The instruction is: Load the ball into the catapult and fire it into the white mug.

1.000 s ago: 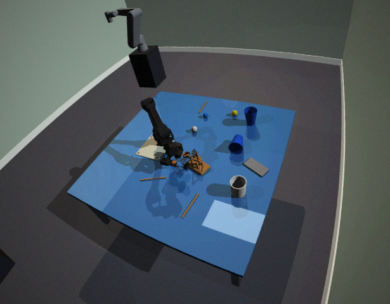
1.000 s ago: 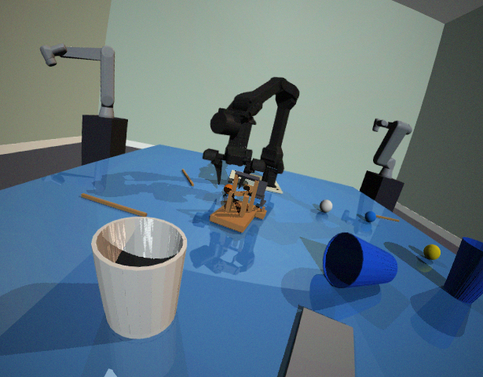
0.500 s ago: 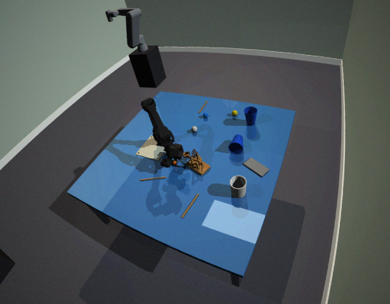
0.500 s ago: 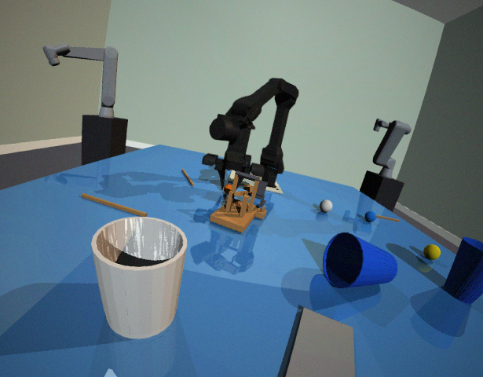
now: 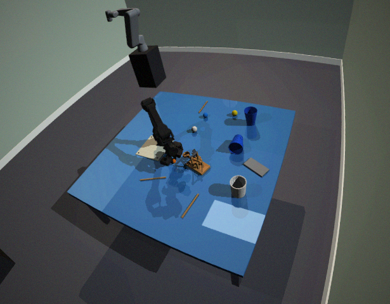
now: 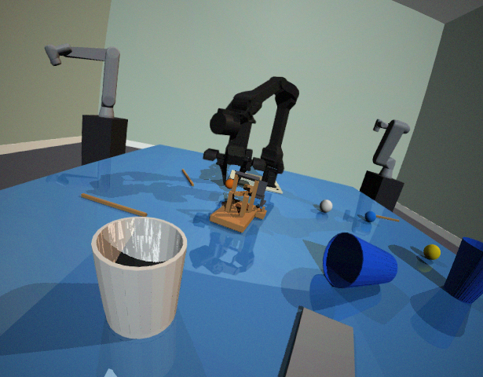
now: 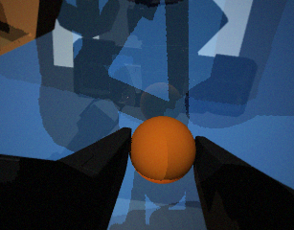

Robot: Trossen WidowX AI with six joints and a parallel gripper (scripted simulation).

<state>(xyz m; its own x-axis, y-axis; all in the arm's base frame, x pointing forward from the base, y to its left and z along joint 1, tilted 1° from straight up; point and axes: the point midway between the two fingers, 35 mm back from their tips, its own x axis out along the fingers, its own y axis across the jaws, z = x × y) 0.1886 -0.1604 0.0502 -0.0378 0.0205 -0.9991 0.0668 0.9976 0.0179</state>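
Right now the catapult is 13 cm ahead of my gripper tip, 6 cm to the left of it and 2 cm above it. Also, from my gripper tip: white ball 34 cm to the left, 1 cm below; white mug 46 cm ahead, 10 cm to the right; orange ball 1 cm above.
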